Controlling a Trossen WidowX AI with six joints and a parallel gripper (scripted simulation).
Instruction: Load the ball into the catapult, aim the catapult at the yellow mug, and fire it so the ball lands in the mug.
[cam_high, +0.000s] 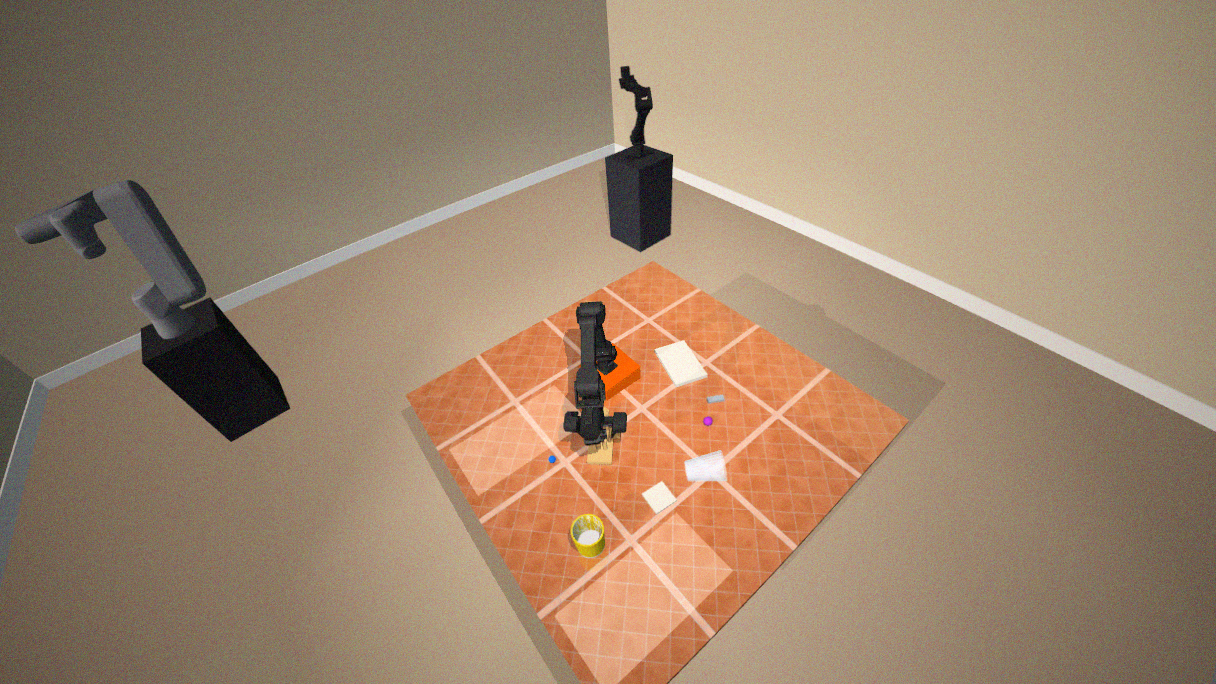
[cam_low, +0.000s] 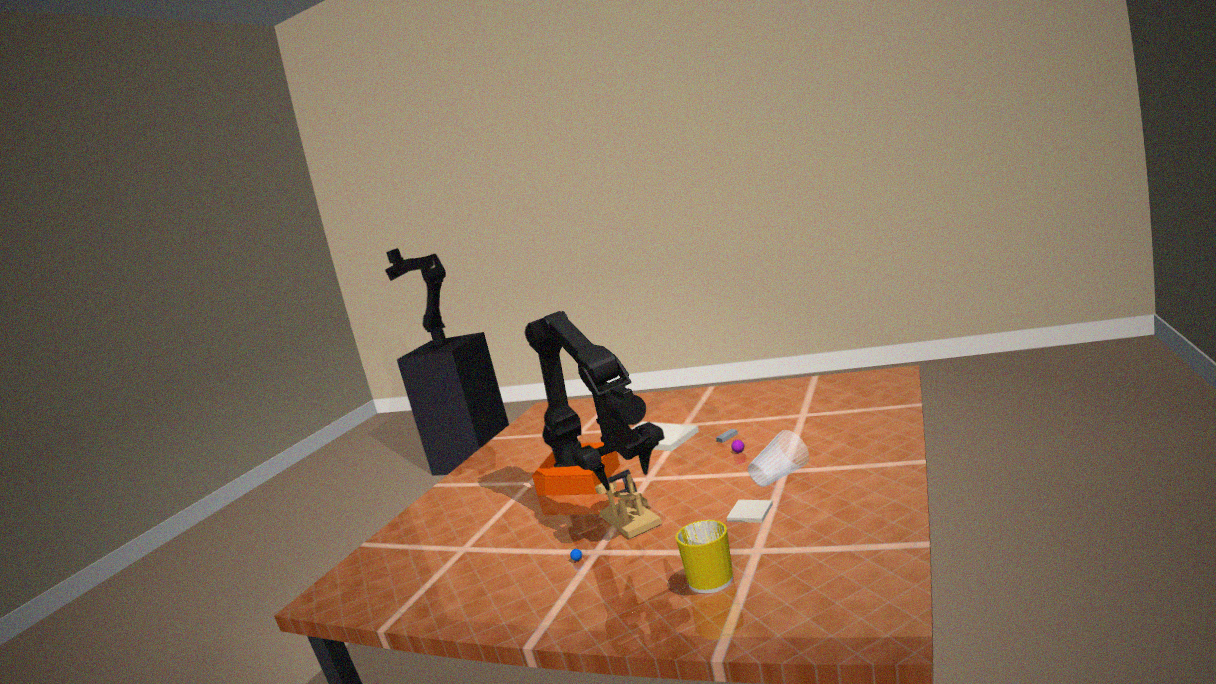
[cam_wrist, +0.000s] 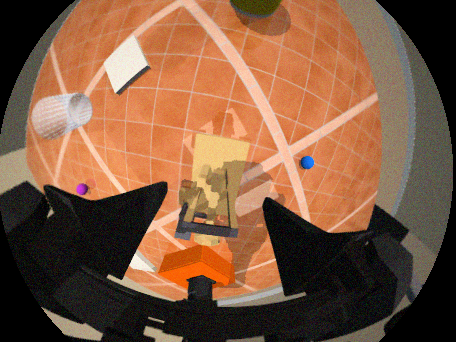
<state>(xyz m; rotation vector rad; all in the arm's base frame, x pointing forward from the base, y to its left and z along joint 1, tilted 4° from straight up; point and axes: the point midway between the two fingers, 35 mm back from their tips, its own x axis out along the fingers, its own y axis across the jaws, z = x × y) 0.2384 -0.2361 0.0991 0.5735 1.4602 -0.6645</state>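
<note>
The purple ball lies 170 mm ahead of my gripper tip, 350 mm to the left of it and 90 mm below it. The rest, counted from my gripper tip: small white tile 240 mm ahead, 30 mm to the left, 100 mm below; then blue ball 90 mm behind, 130 mm to the right, 90 mm below; then catapult 40 mm behind, 60 mm to the left, 50 mm below.
</note>
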